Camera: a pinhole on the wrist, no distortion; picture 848 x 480 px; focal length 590.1 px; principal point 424.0 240.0 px. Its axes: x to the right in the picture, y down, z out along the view. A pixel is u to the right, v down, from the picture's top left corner.
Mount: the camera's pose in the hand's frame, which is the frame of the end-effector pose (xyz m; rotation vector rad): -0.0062 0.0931 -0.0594 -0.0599 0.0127 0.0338
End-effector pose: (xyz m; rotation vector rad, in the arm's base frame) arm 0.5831 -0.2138 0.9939 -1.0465 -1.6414 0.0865
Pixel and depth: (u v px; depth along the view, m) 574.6 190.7 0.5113
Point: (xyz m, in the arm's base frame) 0.2676 0.1271 0.8802
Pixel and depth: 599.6 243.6 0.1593
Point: 0.5644 -0.0777 0.9320
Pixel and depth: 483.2 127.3 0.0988
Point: 0.5970 -0.1436 0.9390
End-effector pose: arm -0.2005 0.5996 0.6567 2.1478 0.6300 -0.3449
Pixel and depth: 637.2 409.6 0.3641
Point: 0.0209 0.2883 0.5695
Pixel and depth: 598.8 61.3 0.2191
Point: -0.1280 0.4683 0.5583
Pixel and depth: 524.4 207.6 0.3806
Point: -0.1012 0.3136 0.4992
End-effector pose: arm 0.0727 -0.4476 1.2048 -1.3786 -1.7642 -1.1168
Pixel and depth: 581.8 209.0 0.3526
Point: 0.1512 -0.1361 1.1790
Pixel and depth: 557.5 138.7 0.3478
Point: 0.1143 -0.1481 1.1576
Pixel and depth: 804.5 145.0 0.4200
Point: 0.0694 -0.0014 1.2942
